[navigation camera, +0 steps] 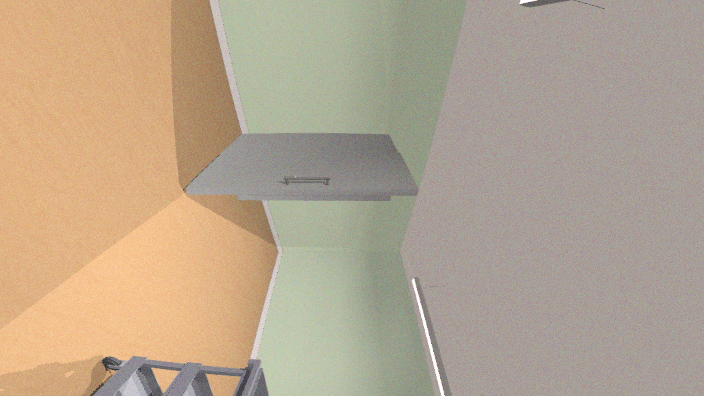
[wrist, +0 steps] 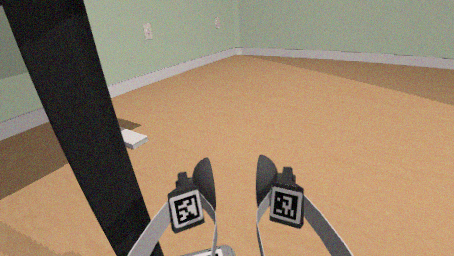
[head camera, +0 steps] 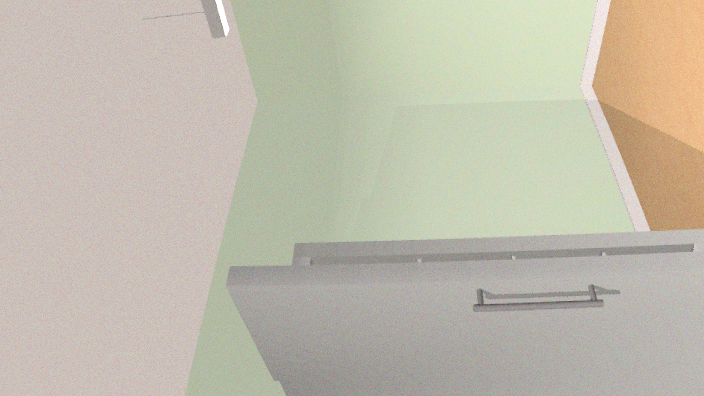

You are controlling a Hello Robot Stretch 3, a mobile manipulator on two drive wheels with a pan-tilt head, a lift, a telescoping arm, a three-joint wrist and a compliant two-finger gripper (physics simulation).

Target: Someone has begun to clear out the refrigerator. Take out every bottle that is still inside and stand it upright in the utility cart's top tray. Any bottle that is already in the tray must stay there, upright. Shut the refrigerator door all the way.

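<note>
The refrigerator door (head camera: 425, 340) (navigation camera: 310, 155) is a grey slab with a bar handle (head camera: 538, 306) (navigation camera: 306, 181) on its outer face. It stands open, with the edge of its inner liner showing. The inside of the refrigerator does not show. The utility cart (navigation camera: 187, 372) is grey and partly in the navigation view at the bottom left, turned sideways. The contents of its top tray cannot be seen. No bottle shows in these views. My gripper (wrist: 235, 174) is open and empty, above the wooden floor and away from the door and cart.
The head and navigation views are turned on their side. A green wall (head camera: 475, 165) (navigation camera: 320, 300) stands behind the door. A flat white piece (wrist: 134, 138) lies on the floor in the wrist view, beside a black post (wrist: 80, 110). A white bar (navigation camera: 427, 335) is on the ceiling.
</note>
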